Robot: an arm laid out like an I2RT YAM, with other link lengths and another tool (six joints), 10 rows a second.
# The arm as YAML. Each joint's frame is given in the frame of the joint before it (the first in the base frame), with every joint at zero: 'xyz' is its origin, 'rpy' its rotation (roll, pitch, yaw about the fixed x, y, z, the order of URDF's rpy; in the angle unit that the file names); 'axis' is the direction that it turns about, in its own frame. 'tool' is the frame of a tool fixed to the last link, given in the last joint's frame.
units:
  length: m
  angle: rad
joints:
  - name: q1
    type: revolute
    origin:
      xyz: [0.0, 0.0, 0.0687]
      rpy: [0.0, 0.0, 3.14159]
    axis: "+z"
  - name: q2
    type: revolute
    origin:
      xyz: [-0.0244, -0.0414, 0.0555]
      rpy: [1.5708, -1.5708, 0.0]
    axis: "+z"
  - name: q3
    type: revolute
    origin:
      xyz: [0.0, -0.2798, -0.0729]
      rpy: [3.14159, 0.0, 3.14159]
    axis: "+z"
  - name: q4
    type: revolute
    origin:
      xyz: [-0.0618, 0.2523, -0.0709]
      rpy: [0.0, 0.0, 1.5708]
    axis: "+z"
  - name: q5
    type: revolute
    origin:
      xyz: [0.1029, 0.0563, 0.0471]
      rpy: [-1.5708, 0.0, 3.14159]
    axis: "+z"
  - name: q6
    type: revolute
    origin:
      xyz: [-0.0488, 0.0, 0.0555]
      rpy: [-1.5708, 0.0, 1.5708]
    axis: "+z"
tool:
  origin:
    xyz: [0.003, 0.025, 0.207]
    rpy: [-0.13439, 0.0, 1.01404]
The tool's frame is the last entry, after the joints.
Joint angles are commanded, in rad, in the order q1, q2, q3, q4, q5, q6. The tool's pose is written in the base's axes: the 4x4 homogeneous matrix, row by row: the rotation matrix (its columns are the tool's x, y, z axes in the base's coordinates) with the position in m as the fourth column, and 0 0 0 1 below. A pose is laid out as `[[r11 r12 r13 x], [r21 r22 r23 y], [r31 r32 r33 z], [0 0 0 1]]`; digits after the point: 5 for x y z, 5 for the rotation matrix.
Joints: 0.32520, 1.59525, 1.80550, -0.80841, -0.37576, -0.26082
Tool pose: [[-0.06146 0.70010 0.71140 0.49801], [0.69540 -0.48125 0.53368 0.26803], [0.71599 0.52750 -0.45727 0.34698], [0 0 0 1]]
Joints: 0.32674, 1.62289, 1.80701, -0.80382, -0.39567, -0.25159
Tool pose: [[-0.04913 0.72155 0.69062 0.50118], [0.68790 -0.47687 0.54716 0.27471], [0.72414 0.50196 -0.47292 0.33551], [0 0 0 1]]
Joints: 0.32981, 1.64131, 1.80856, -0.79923, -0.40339, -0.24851
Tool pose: [[-0.04354 0.73260 0.67926 0.50366], [0.68601 -0.47235 0.55342 0.27921], [0.72629 0.49008 -0.48201 0.32818], [0 0 0 1]]
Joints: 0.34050, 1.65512, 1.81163, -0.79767, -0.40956, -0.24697
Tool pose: [[-0.04582 0.74478 0.66573 0.50280], [0.68439 -0.46205 0.56402 0.28682], [0.72767 0.48147 -0.48855 0.32311], [0 0 0 1]]
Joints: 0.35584, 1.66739, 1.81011, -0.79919, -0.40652, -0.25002
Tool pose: [[-0.04726 0.75711 0.65158 0.50064], [0.68997 -0.44694 0.56937 0.29467], [0.72229 0.47648 -0.50126 0.31498], [0 0 0 1]]
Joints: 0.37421, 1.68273, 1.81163, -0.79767, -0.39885, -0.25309
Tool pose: [[-0.05134 0.76703 0.63955 0.49941], [0.69679 -0.43126 0.57315 0.30365], [0.71544 0.47506 -0.51232 0.30725], [0 0 0 1]]
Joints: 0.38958, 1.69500, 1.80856, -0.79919, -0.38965, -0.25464
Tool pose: [[-0.04880 0.77682 0.62783 0.49764], [0.70519 -0.41835 0.57245 0.31023], [0.70734 0.47067 -0.52739 0.29784], [0 0 0 1]]
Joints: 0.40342, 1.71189, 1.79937, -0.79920, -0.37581, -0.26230
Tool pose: [[-0.04325 0.78748 0.61482 0.49707], [0.72036 -0.40182 0.56534 0.31536], [0.69225 0.46735 -0.54989 0.28276], [0 0 0 1]]
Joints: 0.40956, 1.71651, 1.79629, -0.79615, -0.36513, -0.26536
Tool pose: [[-0.04346 0.78728 0.61506 0.49770], [0.72712 -0.39727 0.55989 0.31686], [0.68513 0.47155 -0.55518 0.27870], [0 0 0 1]]
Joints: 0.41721, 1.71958, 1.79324, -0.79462, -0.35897, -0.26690
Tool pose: [[-0.04523 0.78962 0.61193 0.49661], [0.73127 -0.39116 0.55879 0.31970], [0.68059 0.47276 -0.55973 0.27541], [0 0 0 1]]
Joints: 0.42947, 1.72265, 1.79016, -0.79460, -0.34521, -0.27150
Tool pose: [[-0.04940 0.79103 0.60978 0.49489], [0.73991 -0.38111 0.55433 0.32332], [0.67089 0.47856 -0.56647 0.27121], [0 0 0 1]]
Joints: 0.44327, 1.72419, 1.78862, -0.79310, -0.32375, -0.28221
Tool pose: [[-0.06005 0.78738 0.61354 0.49401], [0.75225 -0.36833 0.54631 0.32644], [0.65614 0.49434 -0.57019 0.26860], [0 0 0 1]]
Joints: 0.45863, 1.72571, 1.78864, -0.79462, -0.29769, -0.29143
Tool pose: [[-0.06805 0.78289 0.61843 0.49296], [0.76613 -0.35606 0.53504 0.32921], [0.63907 0.51021 -0.57557 0.26580], [0 0 0 1]]
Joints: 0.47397, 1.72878, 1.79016, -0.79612, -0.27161, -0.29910
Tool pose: [[-0.07473 0.77828 0.62346 0.49228], [0.77924 -0.34456 0.52352 0.33208], [0.62226 0.52495 -0.58072 0.26300], [0 0 0 1]]
